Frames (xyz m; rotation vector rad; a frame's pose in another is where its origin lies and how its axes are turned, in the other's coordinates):
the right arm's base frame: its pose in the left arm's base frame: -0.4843 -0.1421 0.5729 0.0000 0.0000 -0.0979
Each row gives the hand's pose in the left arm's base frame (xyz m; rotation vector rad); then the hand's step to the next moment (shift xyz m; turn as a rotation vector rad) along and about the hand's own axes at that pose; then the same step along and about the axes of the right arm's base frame.
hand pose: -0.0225 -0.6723 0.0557 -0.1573 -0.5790 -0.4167
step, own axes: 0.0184 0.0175 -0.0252 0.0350 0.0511 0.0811
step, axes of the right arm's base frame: 0.0334 0.0064 -0.0111 0.0024 0.0560 0.0853
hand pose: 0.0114 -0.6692 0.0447 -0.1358 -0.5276 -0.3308
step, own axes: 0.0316 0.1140 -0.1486 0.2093 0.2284 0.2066
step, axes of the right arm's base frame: 0.1276 0.0798 -0.1159 0.1309 0.2143 0.2749
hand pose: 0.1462 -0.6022 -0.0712 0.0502 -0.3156 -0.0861
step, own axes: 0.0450 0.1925 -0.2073 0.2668 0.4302 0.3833
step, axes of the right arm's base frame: 0.1024 0.2058 -0.1709 0.1272 0.4041 0.4730
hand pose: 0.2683 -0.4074 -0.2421 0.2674 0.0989 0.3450
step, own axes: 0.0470 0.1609 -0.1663 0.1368 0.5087 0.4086
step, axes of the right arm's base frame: -0.0506 0.1983 -0.1177 -0.0175 0.4099 0.5255
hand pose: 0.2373 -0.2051 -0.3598 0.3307 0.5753 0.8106
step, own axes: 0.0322 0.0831 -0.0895 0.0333 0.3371 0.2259
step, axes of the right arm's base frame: -0.0921 0.0752 -0.0425 -0.0657 0.2254 0.3326
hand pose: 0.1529 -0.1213 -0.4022 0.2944 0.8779 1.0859
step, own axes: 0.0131 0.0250 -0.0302 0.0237 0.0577 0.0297
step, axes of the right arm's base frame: -0.0377 0.0134 -0.0104 -0.0160 0.0519 0.0427
